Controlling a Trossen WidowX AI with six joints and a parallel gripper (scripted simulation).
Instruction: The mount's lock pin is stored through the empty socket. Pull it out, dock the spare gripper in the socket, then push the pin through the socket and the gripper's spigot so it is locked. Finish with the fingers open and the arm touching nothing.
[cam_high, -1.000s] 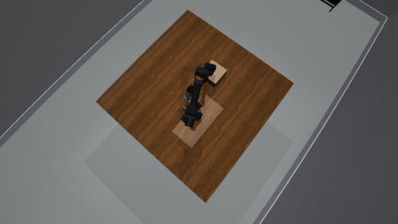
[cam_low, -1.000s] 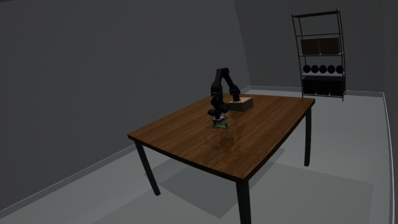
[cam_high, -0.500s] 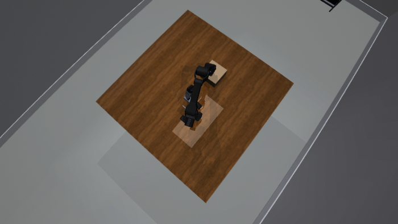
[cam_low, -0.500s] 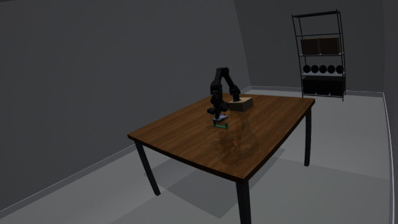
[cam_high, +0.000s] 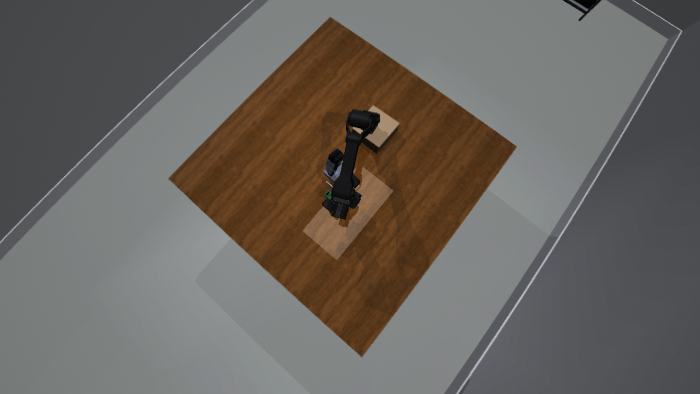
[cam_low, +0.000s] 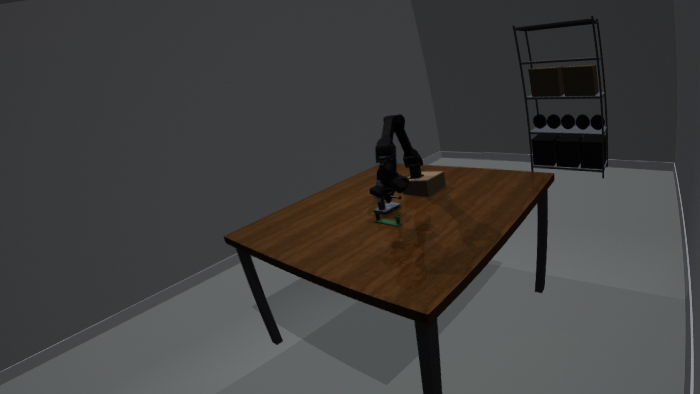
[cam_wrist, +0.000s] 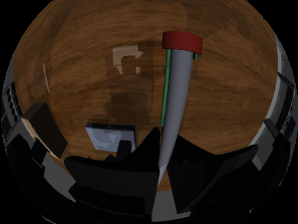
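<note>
My gripper tip is 10 cm past the grey mount, 9 cm to the left of it and 3 cm above it. Round my gripper tip: green rack: 6 cm below, 3 cm ahead; spare gripper: 11 cm behind, 9 cm to the right, 4 cm above.
</note>
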